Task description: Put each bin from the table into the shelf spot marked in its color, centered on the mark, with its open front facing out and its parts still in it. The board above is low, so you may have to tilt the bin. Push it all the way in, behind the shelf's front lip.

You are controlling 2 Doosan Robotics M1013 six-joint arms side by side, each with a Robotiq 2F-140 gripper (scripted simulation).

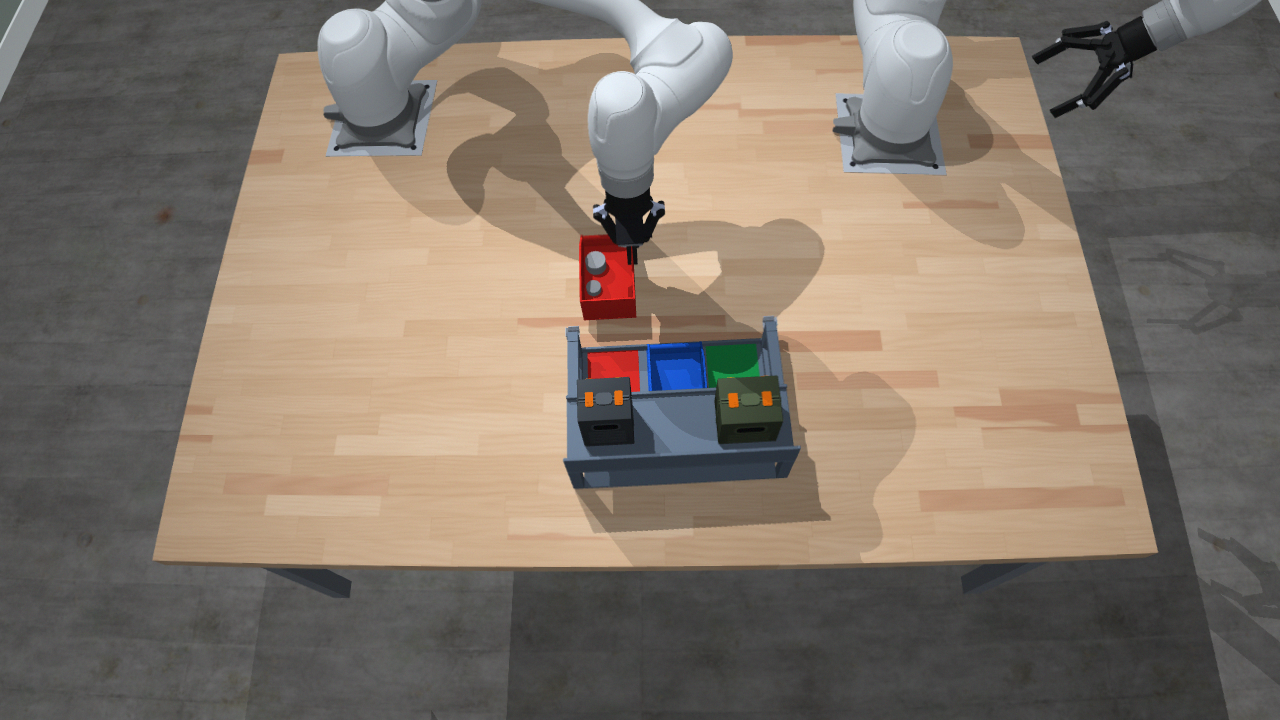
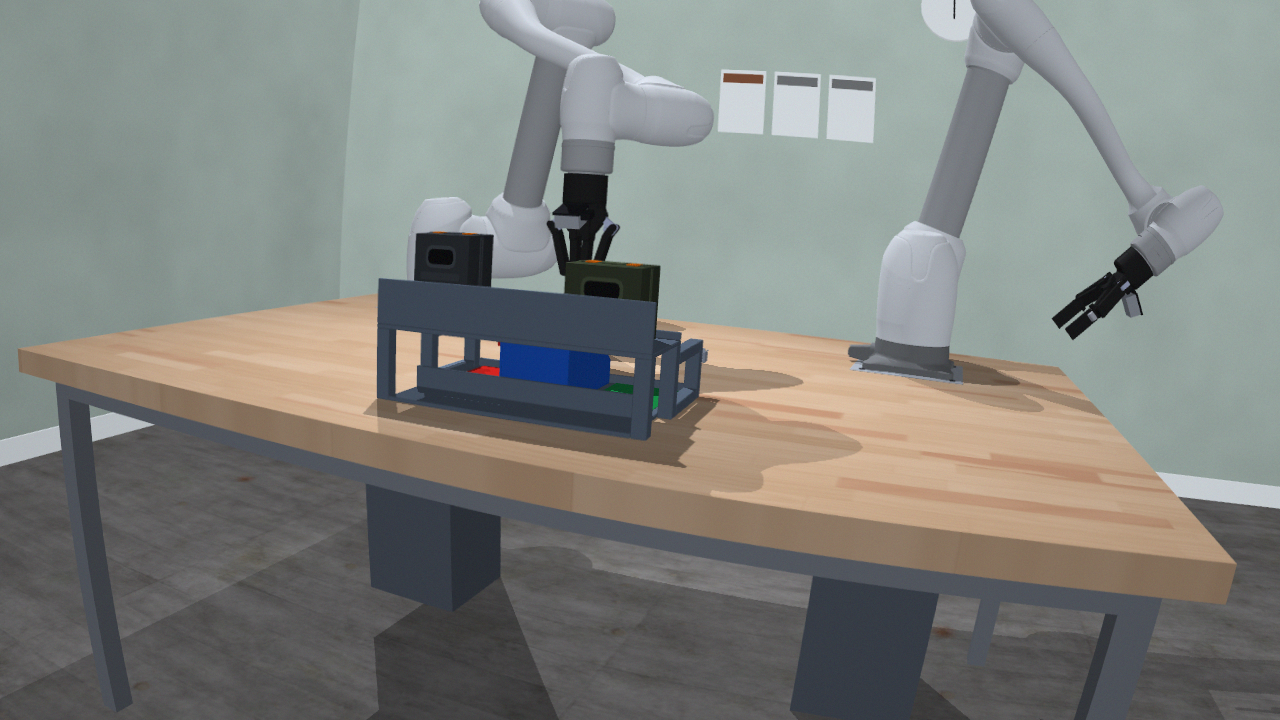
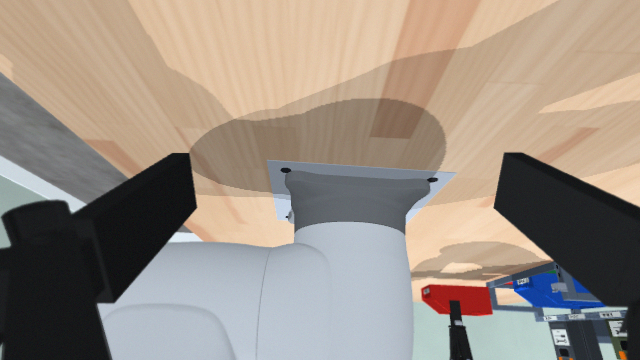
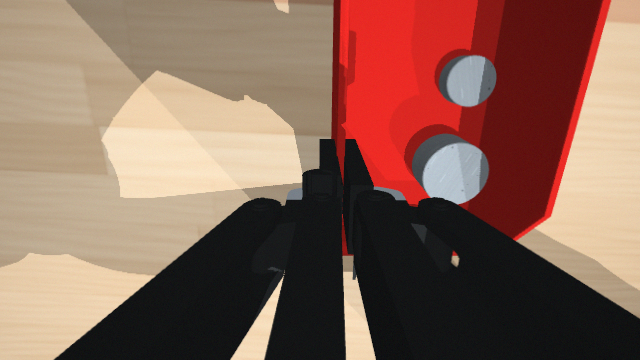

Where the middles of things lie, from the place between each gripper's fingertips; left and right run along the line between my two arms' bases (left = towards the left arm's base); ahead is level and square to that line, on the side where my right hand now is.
Now: the red bin (image 1: pixel 616 281) 5 cm to the right of my right hand (image 1: pixel 632 258), 4 cm below it and 3 cm ahead of it. From my right hand the other things lie so: blue bin (image 2: pixel 581 369) 24 cm ahead, 10 cm to the left, 6 cm below.
I see my left gripper (image 1: pixel 1043 86) 90 cm to the left of the red bin, 48 cm short of it and 5 cm above it. From my left hand the other things lie so: blue bin: 76 cm to the right, 70 cm ahead, 8 cm below.
